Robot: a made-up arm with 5 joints.
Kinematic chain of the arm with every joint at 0, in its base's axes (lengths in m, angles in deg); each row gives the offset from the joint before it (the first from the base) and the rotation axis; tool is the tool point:
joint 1: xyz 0 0 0.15 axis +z
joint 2: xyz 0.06 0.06 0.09 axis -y
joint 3: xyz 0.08 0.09 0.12 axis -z
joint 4: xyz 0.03 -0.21 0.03 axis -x
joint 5: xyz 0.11 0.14 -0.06 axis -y
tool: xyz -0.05 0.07 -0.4
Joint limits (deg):
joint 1: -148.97..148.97
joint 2: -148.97..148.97
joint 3: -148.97..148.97
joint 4: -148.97..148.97
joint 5: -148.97..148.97
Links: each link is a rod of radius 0.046 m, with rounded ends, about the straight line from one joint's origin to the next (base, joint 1, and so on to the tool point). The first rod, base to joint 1, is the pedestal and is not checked.
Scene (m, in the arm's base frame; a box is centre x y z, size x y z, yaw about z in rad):
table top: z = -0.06
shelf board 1: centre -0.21 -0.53 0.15 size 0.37 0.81 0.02 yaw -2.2
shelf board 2: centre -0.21 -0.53 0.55 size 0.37 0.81 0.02 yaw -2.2
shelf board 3: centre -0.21 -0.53 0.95 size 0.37 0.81 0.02 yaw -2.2
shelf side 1: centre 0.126 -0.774 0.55 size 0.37 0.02 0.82 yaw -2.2
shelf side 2: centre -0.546 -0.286 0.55 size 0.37 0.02 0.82 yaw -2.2
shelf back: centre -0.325 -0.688 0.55 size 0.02 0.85 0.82 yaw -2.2
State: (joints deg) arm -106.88 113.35 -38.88 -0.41 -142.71
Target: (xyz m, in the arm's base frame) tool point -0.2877 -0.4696 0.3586
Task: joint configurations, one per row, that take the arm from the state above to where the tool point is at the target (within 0.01 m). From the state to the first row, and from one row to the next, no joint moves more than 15 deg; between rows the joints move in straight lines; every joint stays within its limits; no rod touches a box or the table.
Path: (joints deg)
1: -108.09 104.39 -43.66 6.55 -128.80
2: -109.30 95.43 -48.43 13.51 -114.89
3: -110.51 86.48 -53.21 20.47 -100.97
4: -111.71 77.52 -57.98 27.42 -87.06
5: -112.92 68.56 -62.76 34.38 -73.15
6: -114.13 59.60 -67.53 41.34 -59.24
7: -115.34 50.65 -72.31 48.30 -45.32
8: -116.55 41.69 -77.08 55.26 -31.41

